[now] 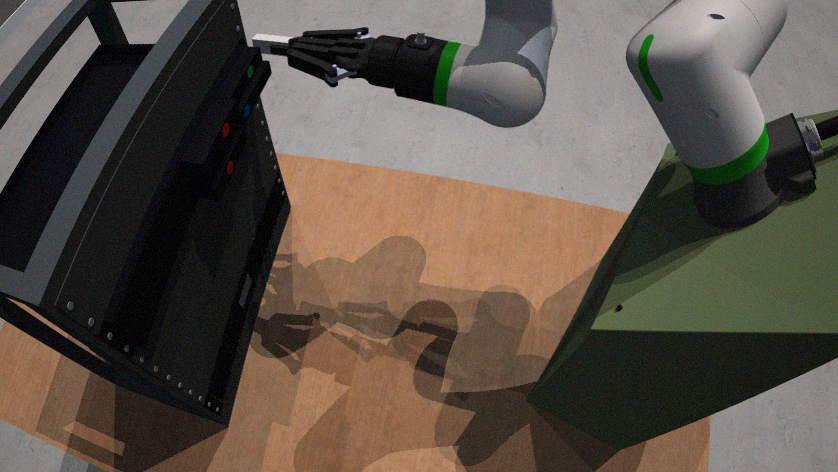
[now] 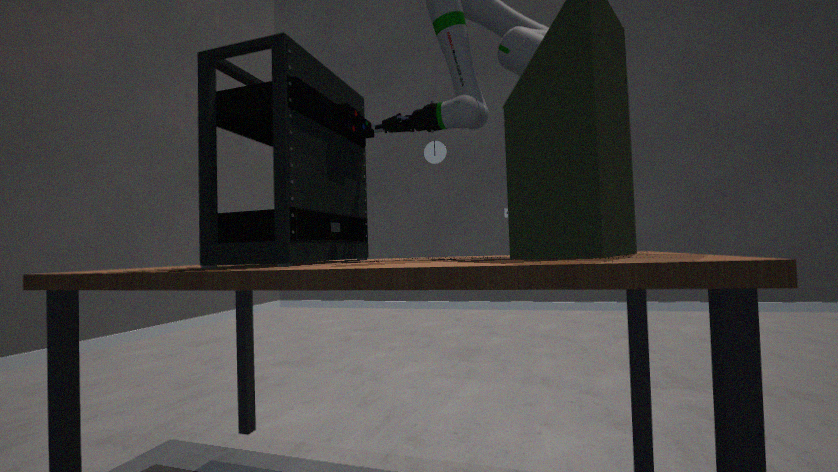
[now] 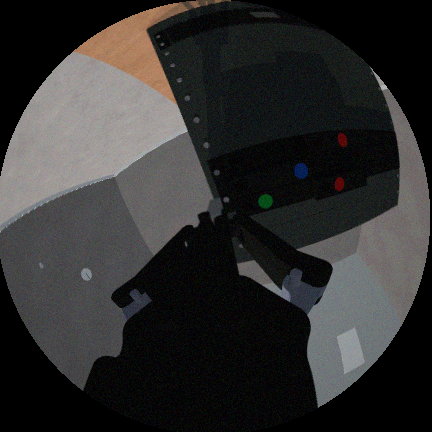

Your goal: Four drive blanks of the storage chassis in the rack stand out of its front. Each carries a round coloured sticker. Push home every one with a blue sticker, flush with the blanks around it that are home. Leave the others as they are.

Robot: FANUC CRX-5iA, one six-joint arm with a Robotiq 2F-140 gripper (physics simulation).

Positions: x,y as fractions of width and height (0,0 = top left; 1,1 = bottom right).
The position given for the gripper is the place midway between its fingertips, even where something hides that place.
gripper: image 1 0.30,0.09; image 2 0.44,0.28; image 3 0.50,0.48
dark rack: image 1 0.17,0.47; image 2 0.36,0.24; image 3 0.58,0.22
